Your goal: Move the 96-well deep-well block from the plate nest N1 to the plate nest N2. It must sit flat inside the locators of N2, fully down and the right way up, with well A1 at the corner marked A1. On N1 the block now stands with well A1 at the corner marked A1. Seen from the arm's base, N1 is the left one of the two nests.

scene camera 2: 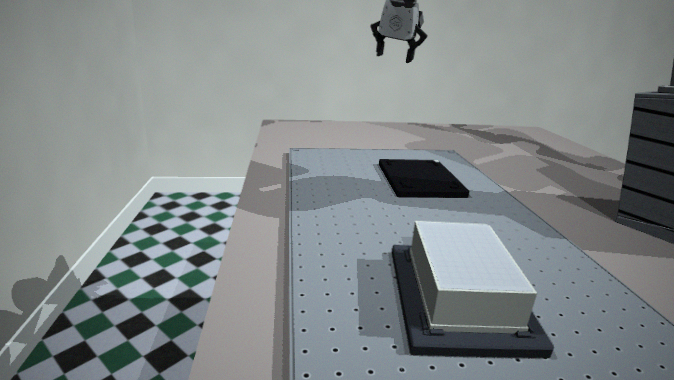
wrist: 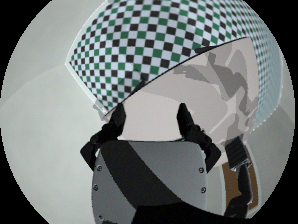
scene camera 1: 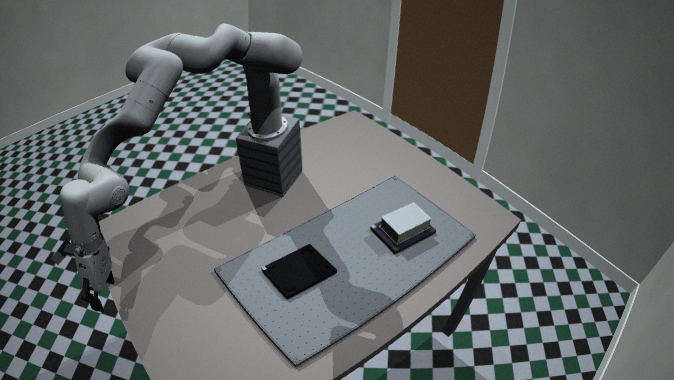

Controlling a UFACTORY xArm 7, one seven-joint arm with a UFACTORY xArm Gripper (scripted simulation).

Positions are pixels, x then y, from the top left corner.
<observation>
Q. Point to a plate nest N2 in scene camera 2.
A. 428,180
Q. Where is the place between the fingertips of my gripper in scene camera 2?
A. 393,58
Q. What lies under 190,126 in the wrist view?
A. My gripper.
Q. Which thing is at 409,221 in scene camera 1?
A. A 96-well deep-well block.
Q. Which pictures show the 96-well deep-well block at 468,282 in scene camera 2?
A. Scene camera 2 and scene camera 1 only.
</observation>
